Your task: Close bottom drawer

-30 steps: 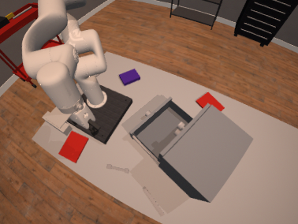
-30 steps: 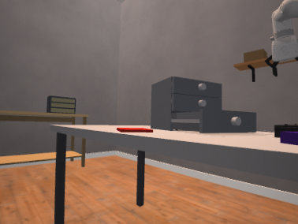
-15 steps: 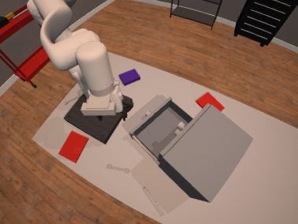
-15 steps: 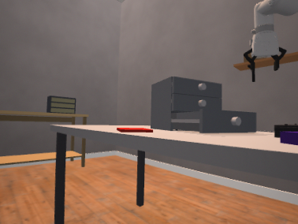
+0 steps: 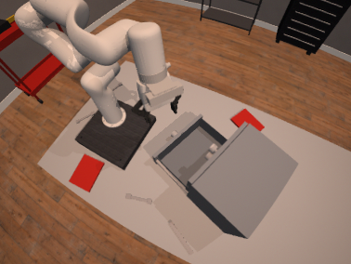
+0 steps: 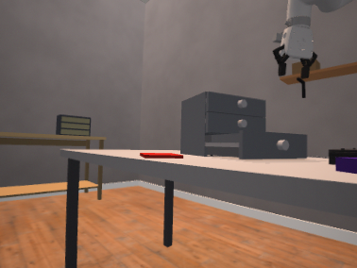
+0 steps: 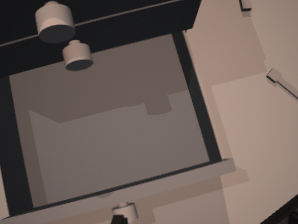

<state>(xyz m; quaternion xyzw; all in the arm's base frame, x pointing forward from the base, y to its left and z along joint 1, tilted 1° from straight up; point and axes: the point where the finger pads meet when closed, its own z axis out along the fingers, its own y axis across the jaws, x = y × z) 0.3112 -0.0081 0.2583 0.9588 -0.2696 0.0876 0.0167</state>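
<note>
The bottom drawer is 13 cm ahead of my hand, 3 cm to the left of it and 27 cm below it. From my hand the other things lie so: purple block (25 cm behind, 27 cm to the left, 28 cm below).
</note>
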